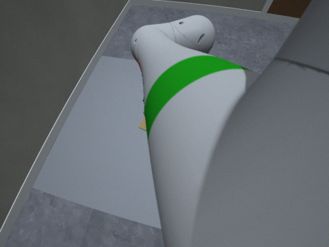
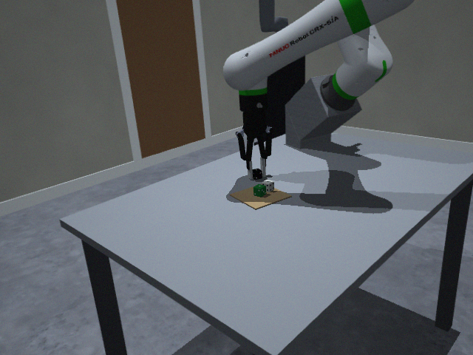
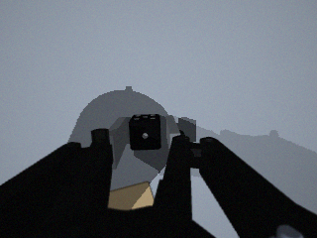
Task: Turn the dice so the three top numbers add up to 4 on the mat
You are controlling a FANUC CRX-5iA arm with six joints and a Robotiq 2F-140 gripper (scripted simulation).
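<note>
The black die lies 2 cm below my hand. The rest, counted from my hand: tan mat: 12 cm to the left, 10 cm ahead, 3 cm below; then white die: 11 cm to the left, 6 cm ahead, 2 cm below; then green die: 12 cm to the left, 10 cm ahead, 2 cm below.
</note>
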